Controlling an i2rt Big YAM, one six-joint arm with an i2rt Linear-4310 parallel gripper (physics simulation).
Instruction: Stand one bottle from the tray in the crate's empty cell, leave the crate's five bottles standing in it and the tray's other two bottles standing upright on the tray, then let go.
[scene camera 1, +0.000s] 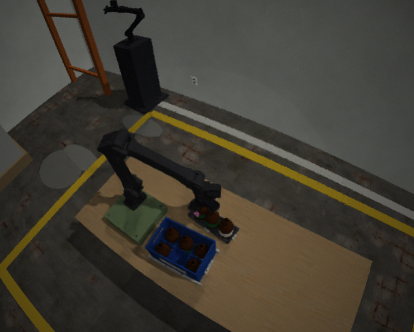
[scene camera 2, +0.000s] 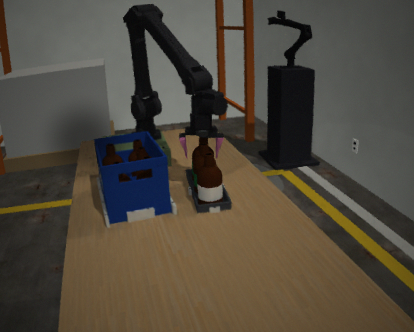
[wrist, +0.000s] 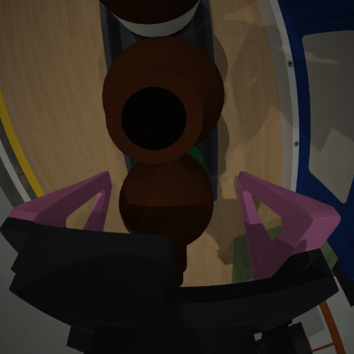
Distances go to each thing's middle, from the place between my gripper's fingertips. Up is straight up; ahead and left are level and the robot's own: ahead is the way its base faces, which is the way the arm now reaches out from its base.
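The green-labelled brown bottle (wrist: 175, 199) is 20 mm behind my hand, and it also stands 10 mm below my hand and 10 mm to the left of it.
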